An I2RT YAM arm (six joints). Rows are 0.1 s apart.
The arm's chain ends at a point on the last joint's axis. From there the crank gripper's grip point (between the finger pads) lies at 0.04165 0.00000 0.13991 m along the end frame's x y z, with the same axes.
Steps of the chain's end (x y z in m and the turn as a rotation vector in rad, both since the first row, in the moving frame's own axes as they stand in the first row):
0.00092, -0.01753, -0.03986, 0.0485, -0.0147, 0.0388
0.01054, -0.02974, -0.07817, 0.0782, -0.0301, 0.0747
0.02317, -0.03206, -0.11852, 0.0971, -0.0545, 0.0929
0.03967, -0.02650, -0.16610, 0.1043, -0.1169, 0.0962
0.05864, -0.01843, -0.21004, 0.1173, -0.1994, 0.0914
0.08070, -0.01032, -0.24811, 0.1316, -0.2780, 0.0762
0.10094, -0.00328, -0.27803, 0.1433, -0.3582, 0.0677
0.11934, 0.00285, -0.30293, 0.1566, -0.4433, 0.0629
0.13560, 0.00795, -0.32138, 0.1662, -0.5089, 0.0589
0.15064, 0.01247, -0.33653, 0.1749, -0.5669, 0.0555
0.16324, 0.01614, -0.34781, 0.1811, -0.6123, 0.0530
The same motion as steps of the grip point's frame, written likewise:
-0.00104, -0.02275, -0.03939, 0.0485, -0.0147, 0.0388
0.00661, -0.03776, -0.07729, 0.0782, -0.0301, 0.0747
0.01596, -0.04221, -0.11694, 0.0971, -0.0545, 0.0929
0.02363, -0.03806, -0.16276, 0.1043, -0.1169, 0.0962
0.03078, -0.03266, -0.20532, 0.1173, -0.1994, 0.0914
0.04143, -0.02753, -0.24308, 0.1316, -0.2780, 0.0762
0.05003, -0.02280, -0.27357, 0.1433, -0.3582, 0.0677
0.05620, -0.01906, -0.30012, 0.1566, -0.4433, 0.0629
0.06313, -0.01562, -0.32056, 0.1662, -0.5089, 0.0589
0.07004, -0.01254, -0.33800, 0.1749, -0.5669, 0.0555
0.07636, -0.00986, -0.35138, 0.1811, -0.6123, 0.0530

